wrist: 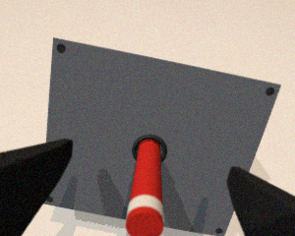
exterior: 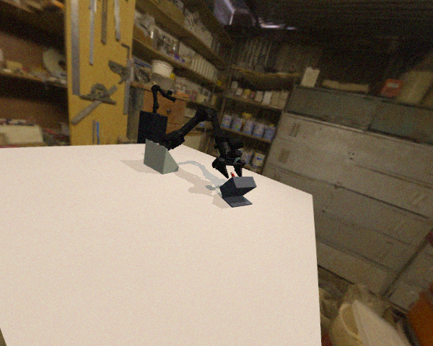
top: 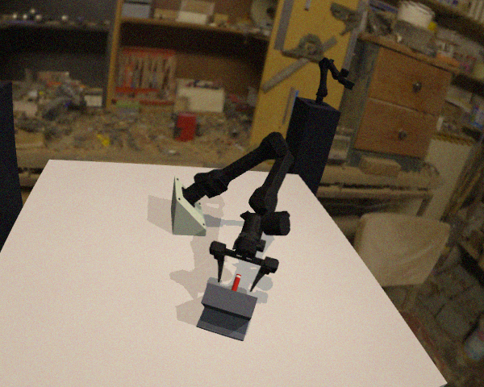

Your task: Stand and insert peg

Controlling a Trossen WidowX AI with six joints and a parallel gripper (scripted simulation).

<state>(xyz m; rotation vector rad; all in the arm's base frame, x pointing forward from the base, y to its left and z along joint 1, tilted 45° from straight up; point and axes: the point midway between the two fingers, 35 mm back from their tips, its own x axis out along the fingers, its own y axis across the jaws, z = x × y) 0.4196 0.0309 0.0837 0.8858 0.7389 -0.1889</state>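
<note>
Right now my gripper tip is 10 mm to the right of the red peg and 10 mm past it. Round my gripper tip: sloped panel 30 mm below, 30 mm ahead, 20 mm to the right.
</note>
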